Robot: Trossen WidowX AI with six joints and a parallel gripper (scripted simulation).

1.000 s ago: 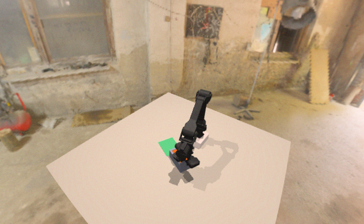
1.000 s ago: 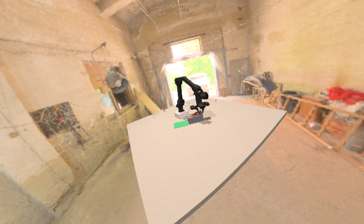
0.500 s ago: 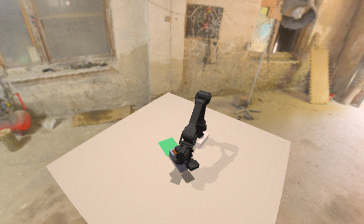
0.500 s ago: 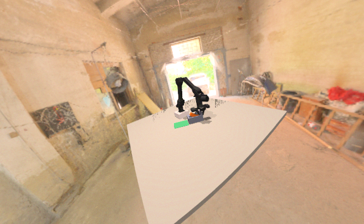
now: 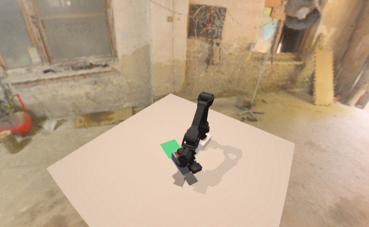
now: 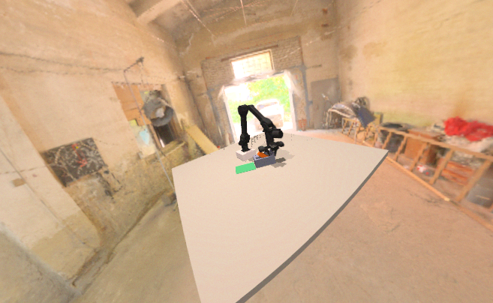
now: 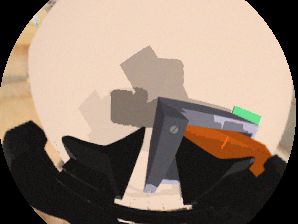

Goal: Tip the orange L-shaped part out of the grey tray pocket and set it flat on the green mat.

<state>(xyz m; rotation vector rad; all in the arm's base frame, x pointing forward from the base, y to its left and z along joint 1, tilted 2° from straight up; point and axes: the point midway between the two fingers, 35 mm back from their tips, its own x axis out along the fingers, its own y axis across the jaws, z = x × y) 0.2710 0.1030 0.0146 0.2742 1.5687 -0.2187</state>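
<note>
Now: the orange L-shaped part 50 mm to the right of my gripper tip, 20 mm behind it and 10 mm above it. Also, from my gripper tip: green mat: 210 mm to the right, 70 mm behind, 50 mm below.
</note>
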